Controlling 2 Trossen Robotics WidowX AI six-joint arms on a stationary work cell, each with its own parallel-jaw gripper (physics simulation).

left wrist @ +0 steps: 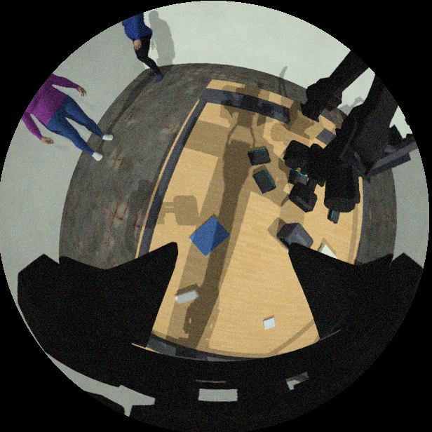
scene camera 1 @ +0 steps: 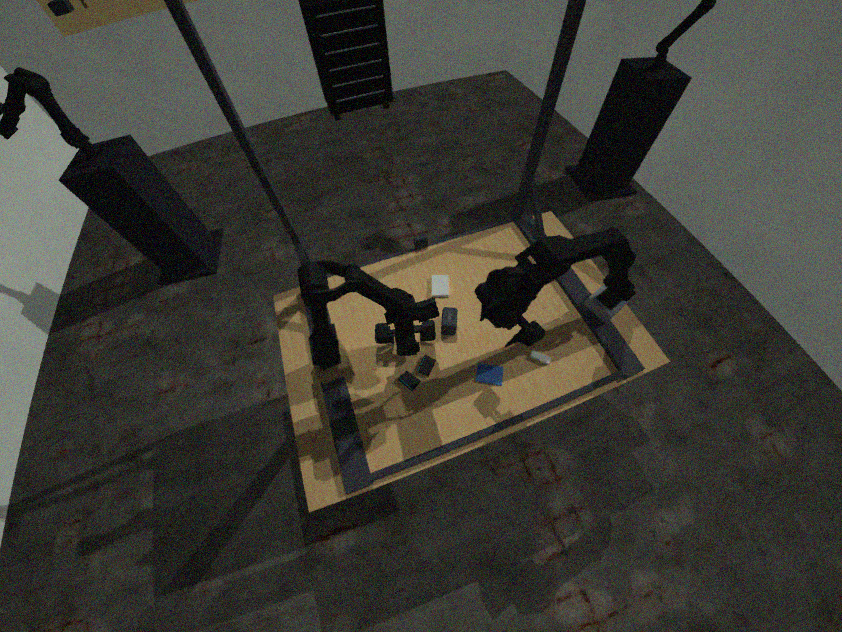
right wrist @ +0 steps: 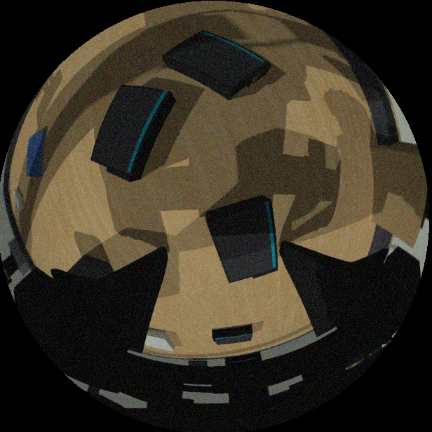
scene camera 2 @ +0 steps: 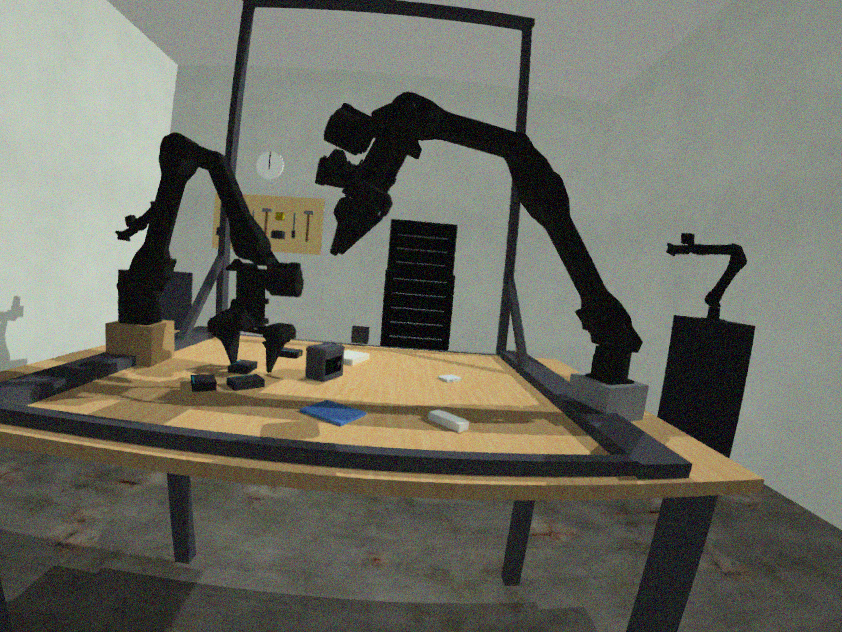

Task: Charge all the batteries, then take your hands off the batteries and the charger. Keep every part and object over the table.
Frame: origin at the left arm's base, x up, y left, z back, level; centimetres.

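Where they show: left gripper, fingertip midpoint: (scene camera 1: pixel 493 333) (scene camera 2: pixel 335 254); right gripper, fingertip midpoint: (scene camera 2: pixel 251 368); left arm's base at its link origin: (scene camera 1: pixel 608 299) (scene camera 2: pixel 609 379); right arm's base at its link origin: (scene camera 1: pixel 328 357) (scene camera 2: pixel 141 322).
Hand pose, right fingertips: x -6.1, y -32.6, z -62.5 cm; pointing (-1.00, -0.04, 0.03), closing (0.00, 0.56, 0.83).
Things, the pixels of their top centre, and the offset from my right fingertips.
- dark grey box at its top centre: (scene camera 2: pixel 325 345) (scene camera 1: pixel 449 316) dx +6.1, dy +3.8, dz +15.0 cm
- battery at its top centre: (scene camera 2: pixel 289 349) dx +1.1, dy -14.7, dz +8.2 cm
- blue flat block at its top centre: (scene camera 2: pixel 333 410) (scene camera 1: pixel 489 373) dx +0.2, dy +25.4, dz +14.1 cm
- white bar at its top centre: (scene camera 2: pixel 448 416) (scene camera 1: pixel 540 356) dx +0.9, dy +31.6, dz +30.8 cm
- white block at its top centre: (scene camera 2: pixel 350 354) (scene camera 1: pixel 439 284) dx +1.1, dy -10.7, dz +22.7 cm
- small white piece at its top centre: (scene camera 2: pixel 449 377) dx +0.2, dy +7.2, dz +41.9 cm
The charger, a dark grey box (scene camera 1: pixel 448 321) (scene camera 2: pixel 324 361) (left wrist: pixel 295 236), stands on the table. Several dark batteries with teal stripes lie around it. Two (scene camera 1: pixel 426 366) (scene camera 1: pixel 408 380) (left wrist: pixel 263 180) (left wrist: pixel 259 156) (right wrist: pixel 132 132) (right wrist: pixel 217 62) lie close together; another battery (scene camera 2: pixel 291 353) (left wrist: pixel 333 215) (right wrist: pixel 232 334) lies farther back. My right gripper (scene camera 2: pixel 253 369) (right wrist: pixel 225 250) is open, low over one battery (right wrist: pixel 242 240), which shows between its fingertips; whether they touch it is unclear. My left gripper (scene camera 2: pixel 335 251) (left wrist: pixel 235 249) is open and empty, high above the table.
A blue flat block (scene camera 1: pixel 489 374) (scene camera 2: pixel 333 412) (left wrist: pixel 209 235) and a white bar (scene camera 1: pixel 540 357) (scene camera 2: pixel 448 420) (left wrist: pixel 186 296) lie toward the front in scene camera 2. A white block (scene camera 1: pixel 440 285) lies behind the charger; a small white piece (scene camera 2: pixel 448 378) (left wrist: pixel 269 323) lies right of it. Dark rails (scene camera 2: pixel 326 454) edge the table.
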